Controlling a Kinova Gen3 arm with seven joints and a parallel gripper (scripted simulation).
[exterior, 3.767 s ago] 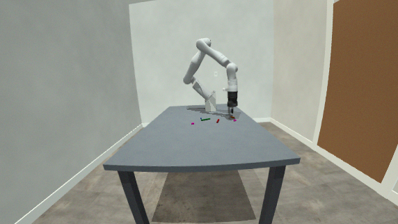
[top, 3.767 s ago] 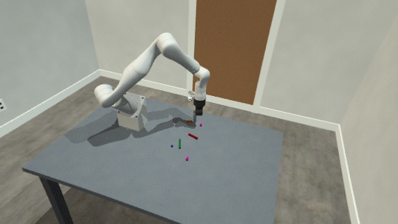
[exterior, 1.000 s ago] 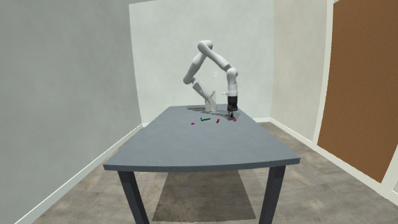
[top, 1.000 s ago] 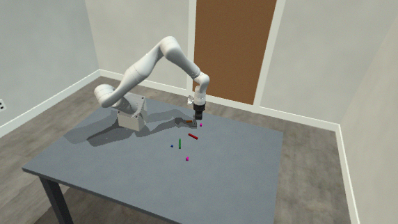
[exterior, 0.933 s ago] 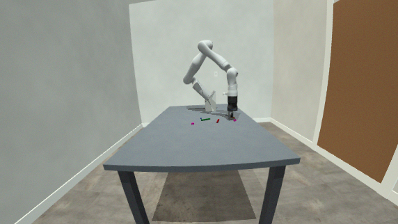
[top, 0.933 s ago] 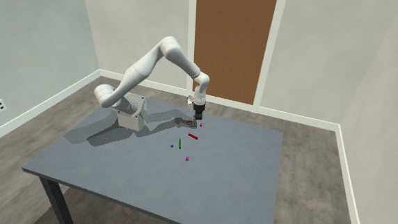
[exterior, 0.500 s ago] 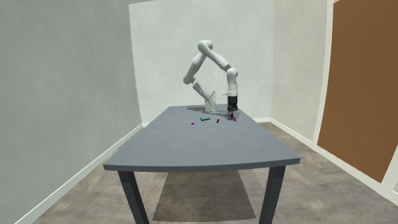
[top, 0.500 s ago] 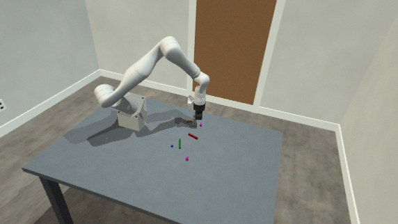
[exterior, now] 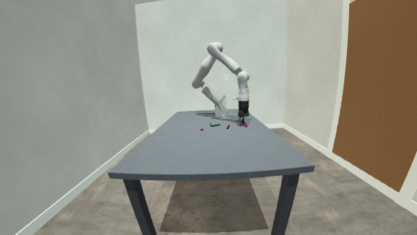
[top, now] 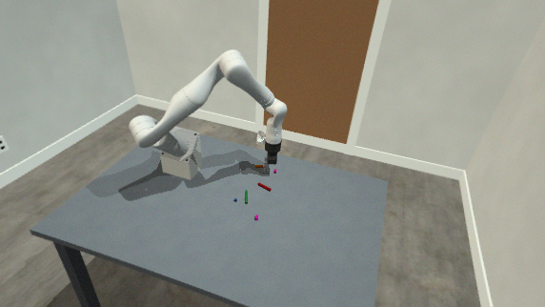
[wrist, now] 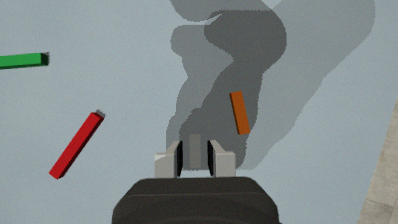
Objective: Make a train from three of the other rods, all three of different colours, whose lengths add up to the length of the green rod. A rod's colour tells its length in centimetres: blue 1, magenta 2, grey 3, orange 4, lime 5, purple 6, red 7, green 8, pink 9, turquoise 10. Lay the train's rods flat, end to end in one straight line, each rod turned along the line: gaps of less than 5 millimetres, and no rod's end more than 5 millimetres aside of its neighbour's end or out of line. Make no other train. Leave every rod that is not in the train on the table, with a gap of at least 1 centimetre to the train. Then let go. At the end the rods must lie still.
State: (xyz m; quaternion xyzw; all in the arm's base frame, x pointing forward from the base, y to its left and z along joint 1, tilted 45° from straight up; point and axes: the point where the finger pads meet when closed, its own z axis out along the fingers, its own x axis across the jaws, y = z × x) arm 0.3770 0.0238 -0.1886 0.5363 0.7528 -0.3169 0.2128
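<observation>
Right now the grey rod is 30 mm below my hand. Round my hand: orange rod: 50 mm behind, 30 mm to the left, 30 mm below; then red rod: 30 mm ahead, 110 mm to the right, 30 mm below; then green rod: 20 mm behind, 200 mm to the right, 30 mm below.
</observation>
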